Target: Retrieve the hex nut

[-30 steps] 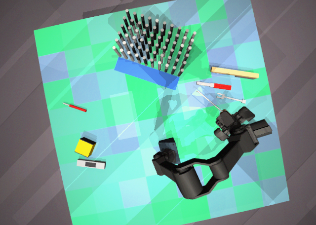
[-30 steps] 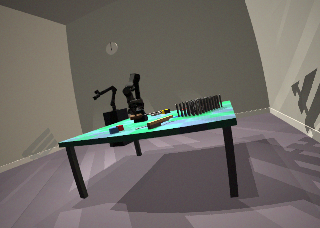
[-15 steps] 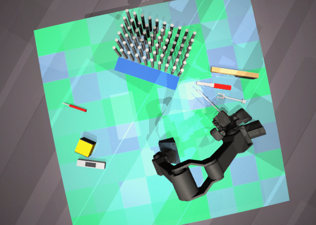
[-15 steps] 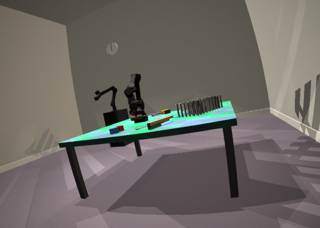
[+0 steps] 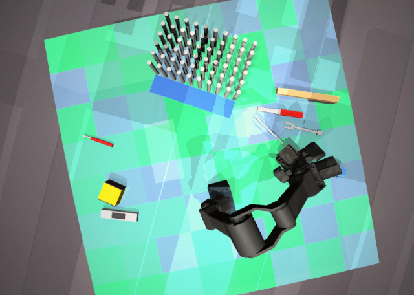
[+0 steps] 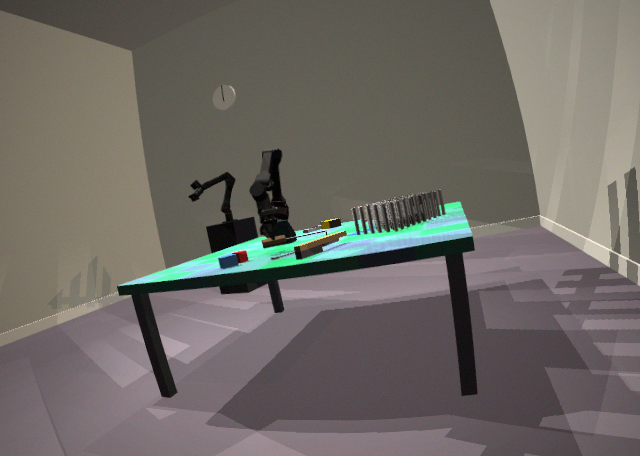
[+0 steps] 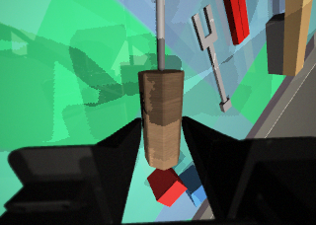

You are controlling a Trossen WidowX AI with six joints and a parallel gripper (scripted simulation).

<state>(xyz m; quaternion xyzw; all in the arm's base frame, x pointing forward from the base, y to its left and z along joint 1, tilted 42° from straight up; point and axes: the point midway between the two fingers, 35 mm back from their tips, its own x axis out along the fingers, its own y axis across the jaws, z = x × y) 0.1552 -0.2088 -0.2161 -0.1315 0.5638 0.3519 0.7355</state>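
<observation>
The wire hook tool is 80 mm ahead of my gripper tip, 70 mm to the left of it and 10 mm below it. Also, from my gripper tip: red block: 110 mm to the right, 90 mm behind, 30 mm below; then grey fork tool: 110 mm ahead, 70 mm to the right, 40 mm below; then blue cube: 190 mm to the right, 80 mm behind, 30 mm below.
</observation>
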